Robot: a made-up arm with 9 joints.
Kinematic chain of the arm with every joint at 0, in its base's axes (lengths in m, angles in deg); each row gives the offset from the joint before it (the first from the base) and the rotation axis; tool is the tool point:
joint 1: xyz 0 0 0.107 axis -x
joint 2: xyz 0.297 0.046 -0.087 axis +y
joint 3: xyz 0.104 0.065 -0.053 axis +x
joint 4: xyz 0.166 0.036 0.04 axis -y
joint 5: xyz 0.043 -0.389 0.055 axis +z
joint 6: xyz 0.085 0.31 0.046 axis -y
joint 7: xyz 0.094 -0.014 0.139 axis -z
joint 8: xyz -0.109 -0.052 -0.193 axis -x
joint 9: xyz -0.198 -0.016 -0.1 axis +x
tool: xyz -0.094 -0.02 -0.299
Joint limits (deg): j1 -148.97..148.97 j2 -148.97..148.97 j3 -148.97..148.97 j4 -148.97..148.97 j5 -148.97..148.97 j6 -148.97..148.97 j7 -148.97..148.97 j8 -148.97..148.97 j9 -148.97..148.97
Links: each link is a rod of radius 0.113 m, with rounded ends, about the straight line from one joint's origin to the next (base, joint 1, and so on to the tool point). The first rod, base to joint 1, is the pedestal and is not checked.
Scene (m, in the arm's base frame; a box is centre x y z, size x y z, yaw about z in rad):
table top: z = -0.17
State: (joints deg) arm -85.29 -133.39 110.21 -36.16 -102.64 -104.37 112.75 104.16 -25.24
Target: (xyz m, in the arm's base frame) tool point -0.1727 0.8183 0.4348
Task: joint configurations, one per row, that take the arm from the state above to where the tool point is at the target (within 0.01 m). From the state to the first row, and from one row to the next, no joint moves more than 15 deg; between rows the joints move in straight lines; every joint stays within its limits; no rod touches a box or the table.
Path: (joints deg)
1: -70.83 -138.58 120.54 -48.69 -91.67 -110.35 122.01 106.98 -27.80
2: -56.36 -143.78 130.87 -61.21 -80.70 -116.34 131.26 109.80 -30.36
3: -41.90 -148.97 141.20 -73.74 -69.72 -122.32 140.52 112.62 -32.93

